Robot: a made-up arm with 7 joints. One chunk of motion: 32 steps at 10 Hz.
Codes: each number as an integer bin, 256 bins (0 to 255) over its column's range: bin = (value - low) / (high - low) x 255, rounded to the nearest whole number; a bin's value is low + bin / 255 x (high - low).
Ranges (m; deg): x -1.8..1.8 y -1.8..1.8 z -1.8..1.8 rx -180..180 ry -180..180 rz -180..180
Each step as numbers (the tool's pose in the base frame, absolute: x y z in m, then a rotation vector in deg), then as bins.
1 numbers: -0.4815 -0.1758 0.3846 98.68 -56.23 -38.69
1 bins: 93 115 155 197 88 100
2 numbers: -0.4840 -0.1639 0.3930 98.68 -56.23 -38.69
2 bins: 93 116 155 197 88 100
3 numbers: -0.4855 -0.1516 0.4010 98.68 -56.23 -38.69
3 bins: 93 117 156 197 88 100
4 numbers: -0.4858 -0.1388 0.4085 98.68 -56.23 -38.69
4 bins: 93 118 156 197 88 100
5 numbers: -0.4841 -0.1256 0.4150 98.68 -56.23 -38.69
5 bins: 93 119 157 197 88 100
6 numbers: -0.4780 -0.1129 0.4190 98.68 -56.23 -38.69
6 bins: 94 120 157 197 88 100
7 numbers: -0.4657 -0.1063 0.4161 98.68 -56.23 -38.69
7 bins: 95 120 157 197 88 100
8 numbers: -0.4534 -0.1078 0.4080 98.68 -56.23 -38.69
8 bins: 95 120 156 197 88 100
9 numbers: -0.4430 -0.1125 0.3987 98.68 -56.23 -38.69
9 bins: 96 120 156 197 88 100
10 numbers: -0.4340 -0.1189 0.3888 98.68 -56.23 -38.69
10 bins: 97 119 155 197 88 100
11 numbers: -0.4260 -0.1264 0.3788 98.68 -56.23 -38.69
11 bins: 97 119 154 197 88 100
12 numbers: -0.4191 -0.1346 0.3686 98.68 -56.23 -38.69
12 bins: 98 118 154 197 88 100
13 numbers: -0.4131 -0.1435 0.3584 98.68 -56.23 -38.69
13 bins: 98 117 153 197 88 100
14 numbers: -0.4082 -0.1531 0.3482 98.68 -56.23 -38.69
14 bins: 99 117 152 197 88 100
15 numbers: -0.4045 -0.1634 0.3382 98.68 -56.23 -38.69
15 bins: 99 116 151 197 88 100
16 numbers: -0.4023 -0.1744 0.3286 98.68 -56.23 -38.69
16 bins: 99 115 151 197 88 100
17 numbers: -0.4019 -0.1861 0.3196 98.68 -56.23 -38.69
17 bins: 99 114 150 197 88 100
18 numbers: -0.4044 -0.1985 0.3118 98.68 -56.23 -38.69
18 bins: 99 113 150 197 88 100
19 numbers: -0.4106 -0.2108 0.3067 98.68 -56.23 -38.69
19 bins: 98 113 149 197 88 100
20 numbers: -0.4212 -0.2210 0.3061 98.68 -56.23 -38.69
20 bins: 98 112 149 197 88 100
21 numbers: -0.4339 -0.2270 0.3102 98.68 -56.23 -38.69
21 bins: 97 111 149 197 88 100
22 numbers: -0.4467 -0.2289 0.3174 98.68 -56.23 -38.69
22 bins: 96 111 150 197 88 100
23 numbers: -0.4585 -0.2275 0.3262 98.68 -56.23 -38.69
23 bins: 95 111 151 197 88 100
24 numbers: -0.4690 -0.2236 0.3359 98.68 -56.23 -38.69
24 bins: 94 112 151 197 88 100
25 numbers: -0.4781 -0.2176 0.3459 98.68 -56.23 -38.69
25 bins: 94 112 152 197 88 100
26 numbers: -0.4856 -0.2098 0.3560 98.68 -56.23 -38.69
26 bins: 93 113 153 197 88 100
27 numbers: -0.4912 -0.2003 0.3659 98.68 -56.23 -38.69
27 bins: 93 113 153 197 88 100
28 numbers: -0.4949 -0.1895 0.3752 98.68 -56.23 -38.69
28 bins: 92 114 154 197 88 100
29 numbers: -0.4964 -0.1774 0.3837 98.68 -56.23 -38.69
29 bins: 92 115 155 197 88 100
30 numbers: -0.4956 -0.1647 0.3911 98.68 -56.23 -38.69
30 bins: 92 116 155 197 88 100
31 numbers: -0.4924 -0.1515 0.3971 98.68 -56.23 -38.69
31 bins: 93 117 156 197 88 100
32 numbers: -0.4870 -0.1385 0.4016 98.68 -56.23 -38.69
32 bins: 93 118 156 197 88 100
